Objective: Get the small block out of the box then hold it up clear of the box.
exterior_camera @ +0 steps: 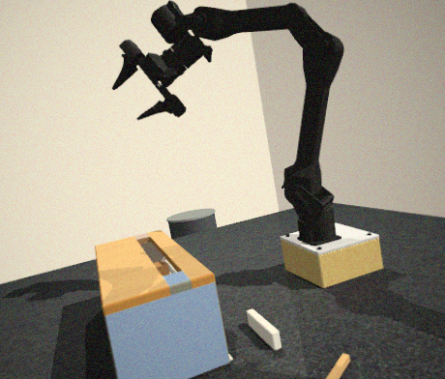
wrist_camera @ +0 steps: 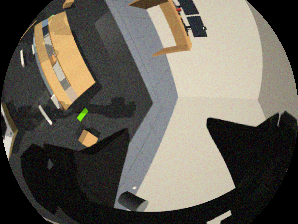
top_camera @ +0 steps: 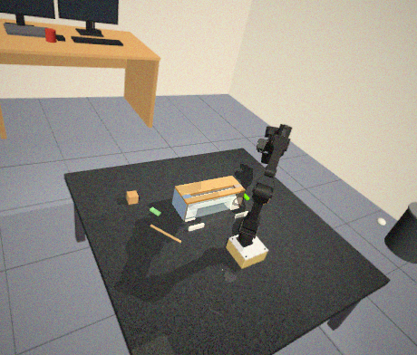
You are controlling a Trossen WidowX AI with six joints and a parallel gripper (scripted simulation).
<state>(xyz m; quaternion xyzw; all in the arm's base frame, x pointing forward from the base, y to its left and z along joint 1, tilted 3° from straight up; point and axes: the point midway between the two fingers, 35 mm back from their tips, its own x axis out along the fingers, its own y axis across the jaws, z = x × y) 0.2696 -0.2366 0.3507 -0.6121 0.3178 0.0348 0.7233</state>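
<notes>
Right now the box is 20 mm ahead of my gripper tip, 220 mm to the left of it and 360 mm below it. The rest, counted from my gripper tip: tan block 30 mm ahead, 210 mm to the left, 330 mm below; wooden stick 60 mm behind, 540 mm to the left, 410 mm below.
</notes>
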